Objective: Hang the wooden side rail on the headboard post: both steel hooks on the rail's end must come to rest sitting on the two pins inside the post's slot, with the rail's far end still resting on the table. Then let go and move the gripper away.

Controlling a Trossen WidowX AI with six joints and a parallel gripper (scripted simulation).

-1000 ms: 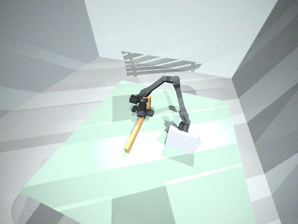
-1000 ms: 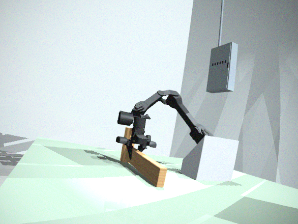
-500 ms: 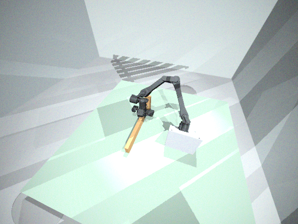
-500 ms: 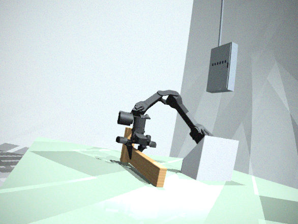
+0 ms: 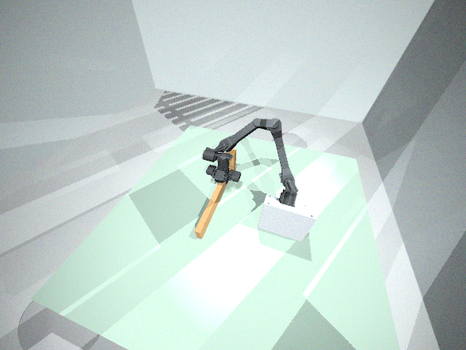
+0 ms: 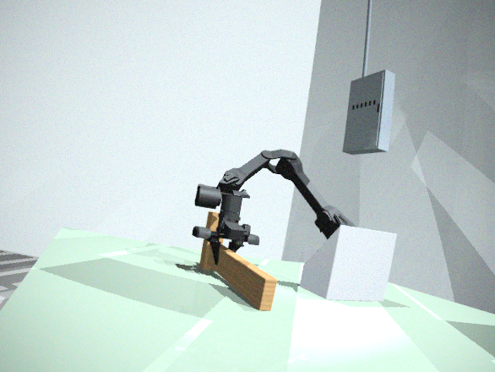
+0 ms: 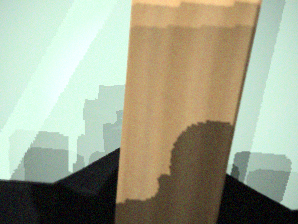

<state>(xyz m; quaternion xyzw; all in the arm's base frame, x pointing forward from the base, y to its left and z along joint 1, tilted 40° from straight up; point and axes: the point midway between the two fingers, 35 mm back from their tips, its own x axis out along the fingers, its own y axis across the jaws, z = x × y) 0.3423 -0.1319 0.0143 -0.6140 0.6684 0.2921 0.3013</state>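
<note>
My gripper tip is 12 cm to the left of the headboard post, 4 cm below it and 1 cm past it.
</note>
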